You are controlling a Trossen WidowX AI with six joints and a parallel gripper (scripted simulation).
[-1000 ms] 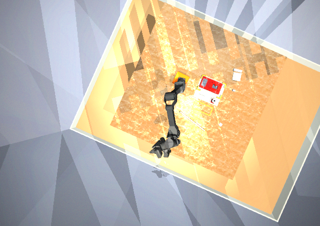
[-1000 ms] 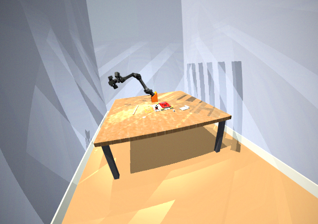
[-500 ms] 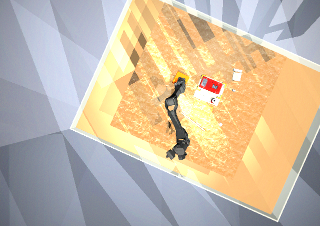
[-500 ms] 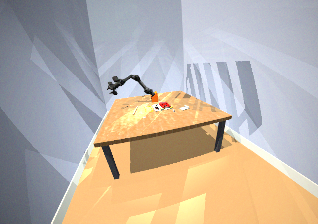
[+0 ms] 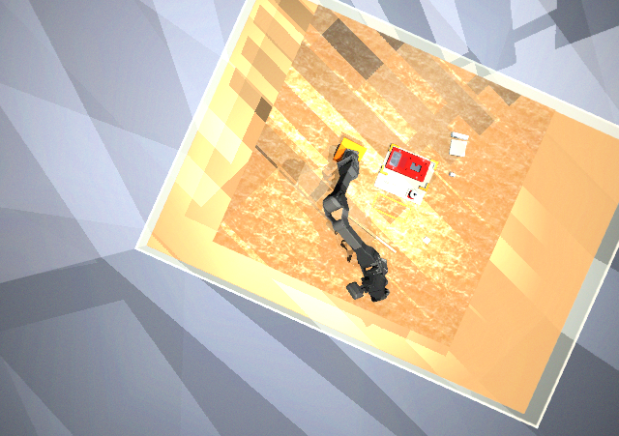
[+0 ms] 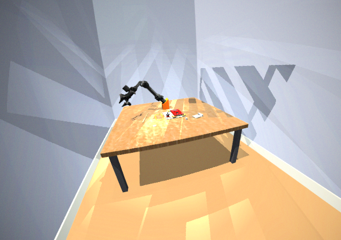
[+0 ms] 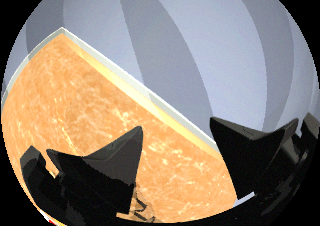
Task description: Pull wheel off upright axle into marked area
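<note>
The dark wheel is 50 cm to the left of my gripper tip, 16 cm below it and 16 cm ahead of it. Round my gripper tip: thin white stick 26 cm to the left, 19 cm below, 2 cm ahead; tiny white piece 65 cm to the left, 32 cm ahead, 19 cm below.
</note>
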